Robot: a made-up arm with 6 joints.
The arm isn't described. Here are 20 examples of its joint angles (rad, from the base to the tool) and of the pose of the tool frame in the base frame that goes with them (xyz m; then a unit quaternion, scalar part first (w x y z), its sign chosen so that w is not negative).
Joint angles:
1: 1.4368 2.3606 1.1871 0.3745 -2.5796 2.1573
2: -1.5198 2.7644 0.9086 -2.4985 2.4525 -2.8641
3: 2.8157 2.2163 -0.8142 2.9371 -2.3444 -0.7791
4: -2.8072 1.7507 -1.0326 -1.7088 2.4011 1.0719
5: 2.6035 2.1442 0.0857 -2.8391 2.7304 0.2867
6: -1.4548 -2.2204 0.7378 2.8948 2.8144 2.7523
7: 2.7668 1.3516 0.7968 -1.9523 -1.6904 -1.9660
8: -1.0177 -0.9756 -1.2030 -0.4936 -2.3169 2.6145
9: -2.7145 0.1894 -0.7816 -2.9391 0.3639 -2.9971
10: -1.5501 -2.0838 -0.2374 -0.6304 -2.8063 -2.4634
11: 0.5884 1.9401 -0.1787 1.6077 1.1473 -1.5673
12: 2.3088 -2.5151 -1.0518 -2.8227 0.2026 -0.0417
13: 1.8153 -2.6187 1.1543 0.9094 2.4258 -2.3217
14: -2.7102 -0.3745 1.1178 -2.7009 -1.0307 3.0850
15: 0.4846 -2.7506 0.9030 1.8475 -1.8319 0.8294
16: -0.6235 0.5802 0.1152 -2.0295 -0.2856 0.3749
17: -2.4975 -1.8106 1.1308 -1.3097 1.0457 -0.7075
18: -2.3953 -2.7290 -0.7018 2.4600 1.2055 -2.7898
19: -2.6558 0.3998 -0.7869 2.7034 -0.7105 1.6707
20: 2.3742 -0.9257 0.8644 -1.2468 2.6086 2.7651
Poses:
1: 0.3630 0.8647 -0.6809 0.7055 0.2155 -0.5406 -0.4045
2: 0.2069 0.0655 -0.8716 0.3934 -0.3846 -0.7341 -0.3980
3: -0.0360 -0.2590 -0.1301 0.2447 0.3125 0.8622 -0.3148
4: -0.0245 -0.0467 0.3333 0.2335 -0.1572 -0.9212 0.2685
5: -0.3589 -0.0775 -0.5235 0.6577 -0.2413 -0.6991 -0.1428
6: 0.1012 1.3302 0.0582 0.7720 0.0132 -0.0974 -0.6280
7: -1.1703 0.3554 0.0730 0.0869 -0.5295 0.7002 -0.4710
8: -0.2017 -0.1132 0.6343 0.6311 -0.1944 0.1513 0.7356
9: -0.3402 -0.4372 0.6450 0.2366 0.5658 0.2788 -0.7390
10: -0.2268 0.7160 0.7870 0.1064 0.7687 -0.2507 -0.5787
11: 0.4920 0.3399 -0.5340 0.3045 0.2313 0.8399 0.3852
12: 0.0204 -0.3928 0.5077 0.4979 -0.4197 -0.6887 -0.3188
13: 0.3554 -0.7588 -0.7803 0.0322 -0.3811 -0.9205 -0.0796
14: 0.2096 -0.1648 1.8742 0.0417 -0.9527 0.0004 -0.3010
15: -0.7168 -0.2964 -0.8100 0.7300 0.5833 -0.1762 -0.3094
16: 0.8282 -0.4525 0.6085 0.5974 0.7666 -0.0324 -0.2332
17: 1.0648 0.8843 0.6689 0.5423 -0.4113 -0.3698 0.6325
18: 0.6998 0.3695 0.2944 0.5539 -0.4601 -0.0017 -0.6939
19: -0.4772 -0.5206 0.5990 0.1283 -0.2263 0.6963 0.6689
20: 0.4413 -0.3097 1.6645 0.8020 0.1154 0.5672 0.1473
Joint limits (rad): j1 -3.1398..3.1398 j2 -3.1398..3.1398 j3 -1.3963..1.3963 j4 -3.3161..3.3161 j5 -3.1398..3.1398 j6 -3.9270..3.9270
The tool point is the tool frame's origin. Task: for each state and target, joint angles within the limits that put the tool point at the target. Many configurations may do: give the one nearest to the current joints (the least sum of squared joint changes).
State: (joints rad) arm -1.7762 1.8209 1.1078 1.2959 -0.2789 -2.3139
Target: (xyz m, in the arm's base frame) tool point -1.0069 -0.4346 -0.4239
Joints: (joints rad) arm -2.6020 1.9166 0.5440 0.9877 -0.2789 -2.3139
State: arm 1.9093 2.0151 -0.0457 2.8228 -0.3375 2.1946
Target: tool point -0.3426 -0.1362 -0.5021
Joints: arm 2.7410 2.1304 -0.1273 2.9807 -0.3375 2.1946
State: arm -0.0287 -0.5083 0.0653 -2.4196 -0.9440 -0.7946
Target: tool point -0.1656 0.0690 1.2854
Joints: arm 0.2850 -1.1018 -0.0802 -2.0150 -0.9440 -0.7946
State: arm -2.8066 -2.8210 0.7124 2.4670 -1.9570 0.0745
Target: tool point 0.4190 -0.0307 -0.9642
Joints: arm -2.7839 -3.0009 1.0425 2.3031 -1.9570 0.0745
